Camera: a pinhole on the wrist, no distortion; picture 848 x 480 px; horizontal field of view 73.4 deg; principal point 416.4 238.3 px. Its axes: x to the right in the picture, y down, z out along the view. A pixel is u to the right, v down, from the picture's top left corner.
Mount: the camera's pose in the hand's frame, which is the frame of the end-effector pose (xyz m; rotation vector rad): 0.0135 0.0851 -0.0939 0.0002 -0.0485 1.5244
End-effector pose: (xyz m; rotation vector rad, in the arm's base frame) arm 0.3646 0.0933 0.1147 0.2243 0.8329 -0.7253
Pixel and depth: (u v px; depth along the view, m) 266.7 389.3 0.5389
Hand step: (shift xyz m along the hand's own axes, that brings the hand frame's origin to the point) -0.1529 -0.0663 0.4356
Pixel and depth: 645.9 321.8 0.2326
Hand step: -0.0237 0.1733 0.1404
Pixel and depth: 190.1 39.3 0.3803
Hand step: 0.1274 -0.0837 0.2852
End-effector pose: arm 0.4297 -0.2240 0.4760 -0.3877 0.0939 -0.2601
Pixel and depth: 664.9 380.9 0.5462
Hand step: -0.1296 0.3131 0.4552
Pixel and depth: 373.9 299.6 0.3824
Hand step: -0.0410 0.0468 0.2860
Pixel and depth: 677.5 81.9 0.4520
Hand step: 0.1327 0.2727 0.3680
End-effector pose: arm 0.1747 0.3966 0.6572 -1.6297 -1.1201 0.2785
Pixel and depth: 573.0 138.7 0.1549
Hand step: 0.0376 0.1217 0.0630
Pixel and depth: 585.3 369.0 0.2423
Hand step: -0.0465 0.1521 0.1488
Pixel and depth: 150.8 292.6 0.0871
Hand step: 0.0006 0.0422 -0.0084
